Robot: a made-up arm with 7 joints.
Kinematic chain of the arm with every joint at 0, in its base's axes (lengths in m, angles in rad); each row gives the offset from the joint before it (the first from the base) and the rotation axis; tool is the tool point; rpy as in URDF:
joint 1: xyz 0 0 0.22 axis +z
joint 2: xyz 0 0 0 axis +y
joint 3: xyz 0 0 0.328 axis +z
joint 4: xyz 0.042 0 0 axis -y
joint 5: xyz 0.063 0 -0.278 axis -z
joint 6: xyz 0 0 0 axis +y
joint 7: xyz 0.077 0 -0.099 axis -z
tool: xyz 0 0 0 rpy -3.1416 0 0
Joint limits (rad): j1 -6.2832..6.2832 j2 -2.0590..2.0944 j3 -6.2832..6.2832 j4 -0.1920..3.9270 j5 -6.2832..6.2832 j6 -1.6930..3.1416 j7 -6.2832..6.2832
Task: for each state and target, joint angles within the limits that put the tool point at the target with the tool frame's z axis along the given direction. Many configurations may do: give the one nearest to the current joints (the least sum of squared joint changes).
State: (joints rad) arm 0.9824 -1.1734 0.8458 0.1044 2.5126 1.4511 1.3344
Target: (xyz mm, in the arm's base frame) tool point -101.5 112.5 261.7 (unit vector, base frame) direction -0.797 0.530 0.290
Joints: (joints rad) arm 1.1624 -1.0468 0.8346 -0.1662 2.7433 1.7222 1.3344
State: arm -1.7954 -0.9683 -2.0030 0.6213 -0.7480 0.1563 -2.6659
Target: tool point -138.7 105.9 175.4 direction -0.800 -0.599 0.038
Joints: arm -2.5312 -1.6263 -2.1266 0.0183 -0.7174 0.0485 -2.6659
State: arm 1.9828 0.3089 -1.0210 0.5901 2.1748 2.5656 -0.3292
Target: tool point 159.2 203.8 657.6 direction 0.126 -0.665 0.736
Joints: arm 2.3930 -0.5233 -0.9144 1.0745 2.8847 2.4479 -0.3292
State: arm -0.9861 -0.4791 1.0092 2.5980 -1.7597 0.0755 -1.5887
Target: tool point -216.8 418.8 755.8 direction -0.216 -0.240 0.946
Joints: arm -0.7405 -1.0281 0.7187 2.3501 -1.6558 0.8952 -1.5887
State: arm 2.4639 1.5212 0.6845 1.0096 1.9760 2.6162 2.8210
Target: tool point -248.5 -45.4 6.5 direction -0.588 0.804 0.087
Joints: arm 2.3445 2.0111 0.6397 0.5882 1.9388 2.9425 2.8210
